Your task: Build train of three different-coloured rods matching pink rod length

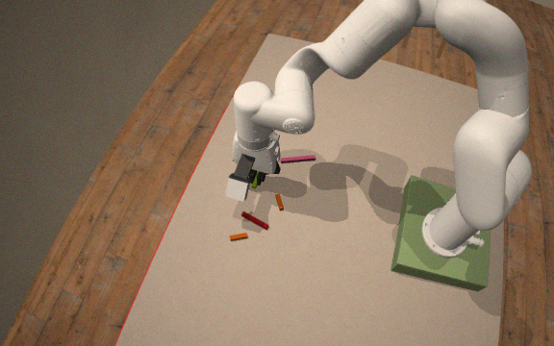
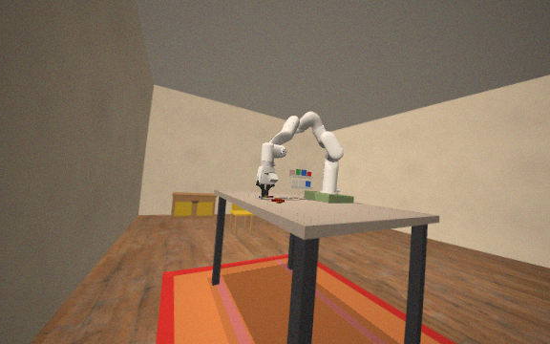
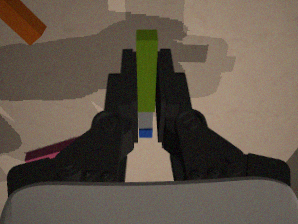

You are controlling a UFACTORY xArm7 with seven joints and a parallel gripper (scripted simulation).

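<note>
Now: the grey rod 40 mm to the right of my hand and 30 mm below it. Round my hand: blue rod: 60 mm to the right, 30 mm below; then lime rod: 20 mm below; then red rod: 30 mm behind, 100 mm to the left, 30 mm below.
</note>
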